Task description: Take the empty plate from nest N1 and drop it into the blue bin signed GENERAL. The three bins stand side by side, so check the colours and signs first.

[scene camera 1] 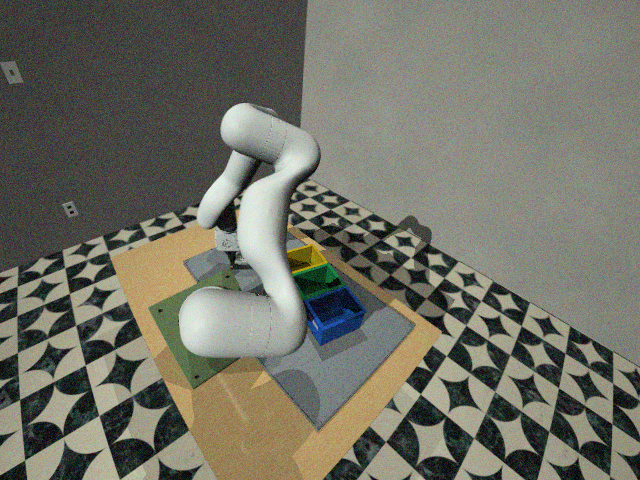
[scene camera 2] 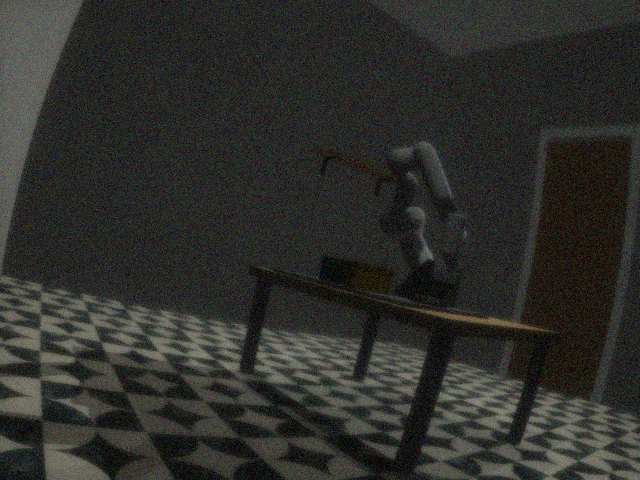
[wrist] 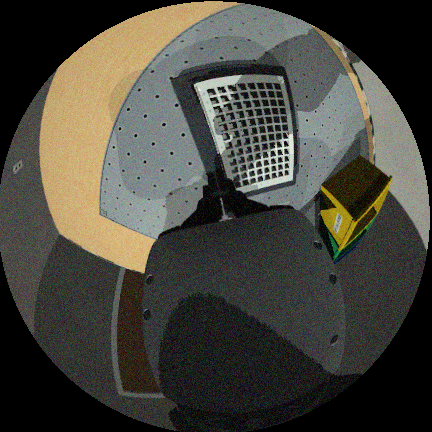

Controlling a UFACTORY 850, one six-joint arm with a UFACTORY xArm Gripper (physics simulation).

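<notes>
A white plate with a grid of dark wells [wrist: 260,79] sits in a dark nest [wrist: 196,120] in the wrist view; no N1 sign is readable. My gripper [scene camera 1: 235,264] [wrist: 216,182] is shut with nothing between its fingers. Its tips show at the near left corner of the plate and nest; whether they touch is unclear. In scene camera 1 the arm hides the plate. The blue bin [scene camera 1: 339,330] is the nearest of three side by side in scene camera 1; its sign is unreadable. A sliver of it shows behind the other bins in the wrist view.
The green bin [scene camera 1: 316,273] stands between the blue bin and the yellow bin [scene camera 1: 310,266] [scene camera 2: 377,279] [wrist: 330,220]. The yellow bin stands right of the nest in the wrist view. A grey perforated mat [scene camera 1: 361,372] and a green board [scene camera 1: 170,315] lie on the table [scene camera 1: 136,273].
</notes>
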